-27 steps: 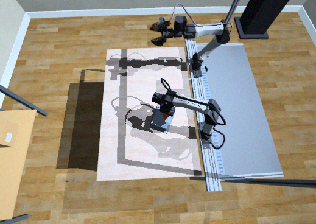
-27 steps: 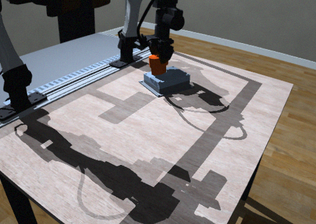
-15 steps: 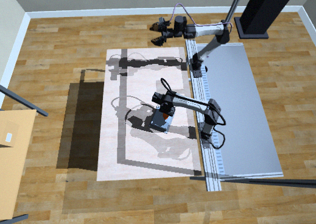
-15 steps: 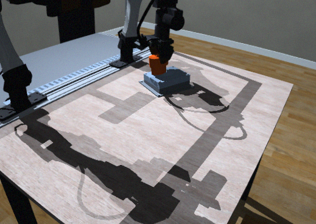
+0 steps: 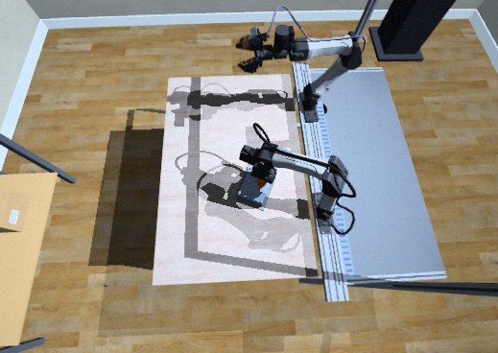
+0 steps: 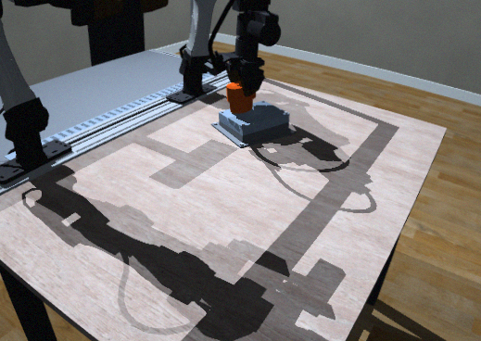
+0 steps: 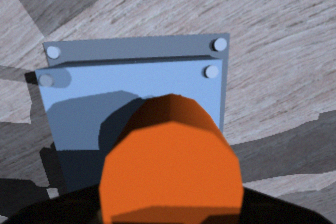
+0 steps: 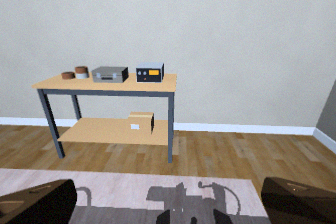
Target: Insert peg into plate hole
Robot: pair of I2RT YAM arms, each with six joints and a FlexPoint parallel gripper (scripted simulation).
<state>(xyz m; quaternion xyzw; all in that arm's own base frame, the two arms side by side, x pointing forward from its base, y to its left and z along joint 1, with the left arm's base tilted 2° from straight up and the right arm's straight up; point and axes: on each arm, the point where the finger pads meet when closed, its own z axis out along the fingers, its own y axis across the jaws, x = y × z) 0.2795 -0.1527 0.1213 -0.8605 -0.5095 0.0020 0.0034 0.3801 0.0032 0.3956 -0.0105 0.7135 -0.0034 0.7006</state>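
Right now the blue-grey plate is 7 cm below my left hand, 3 cm ahead of it and 1 cm to the left of it. Also, from my left hand: orange peg (2 cm below).
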